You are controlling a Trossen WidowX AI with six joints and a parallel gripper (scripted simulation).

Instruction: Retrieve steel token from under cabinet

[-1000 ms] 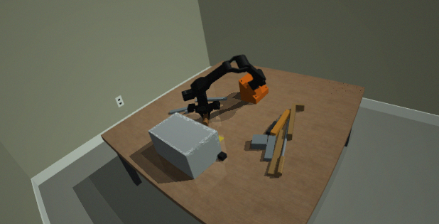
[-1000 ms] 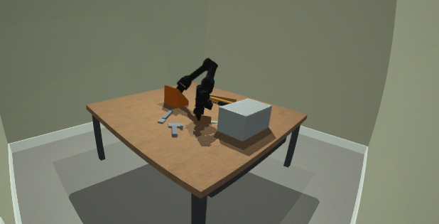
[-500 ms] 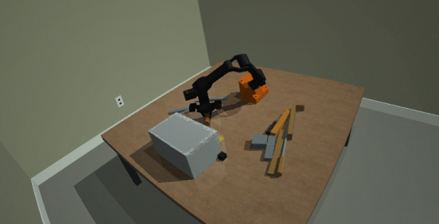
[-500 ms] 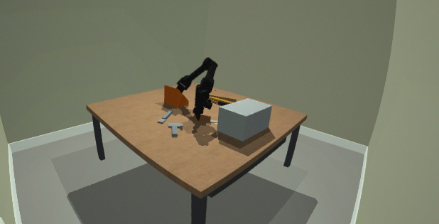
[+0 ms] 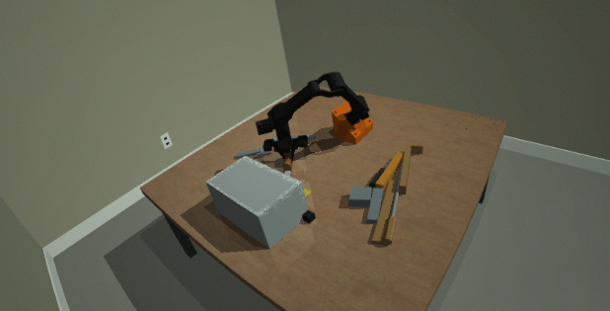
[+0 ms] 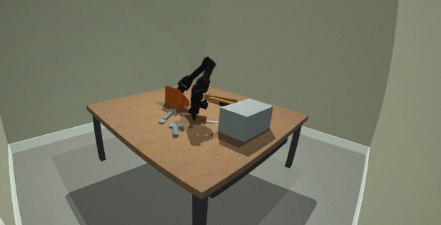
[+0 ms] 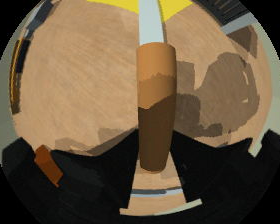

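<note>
The grey t-piece lies 5 cm ahead of my gripper tip and 18 cm to the right of it. The rest, counted from my gripper tip: grey block 1 cm ahead, 41 cm to the left, 1 cm above; then wooden stick 52 cm to the left; then orange bar 18 cm behind, 41 cm to the left, 1 cm above.
</note>
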